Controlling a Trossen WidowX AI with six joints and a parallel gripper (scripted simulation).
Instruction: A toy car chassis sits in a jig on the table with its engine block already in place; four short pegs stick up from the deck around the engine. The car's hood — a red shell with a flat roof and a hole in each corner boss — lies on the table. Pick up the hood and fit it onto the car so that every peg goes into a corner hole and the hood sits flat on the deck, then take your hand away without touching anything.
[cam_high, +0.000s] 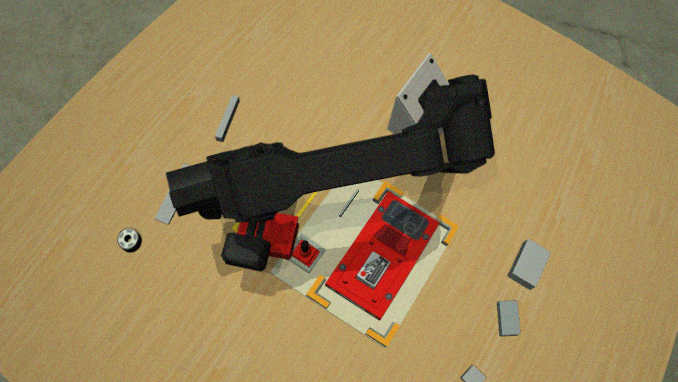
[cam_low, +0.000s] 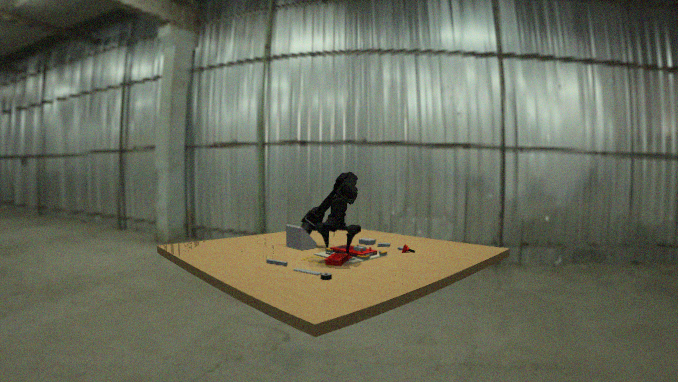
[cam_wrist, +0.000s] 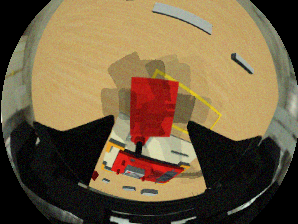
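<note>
The red hood is 50 mm below my gripper tip. The rest, counted from my gripper tip: grey engine block (50 mm behind, 190 mm to the left, 40 mm below).
</note>
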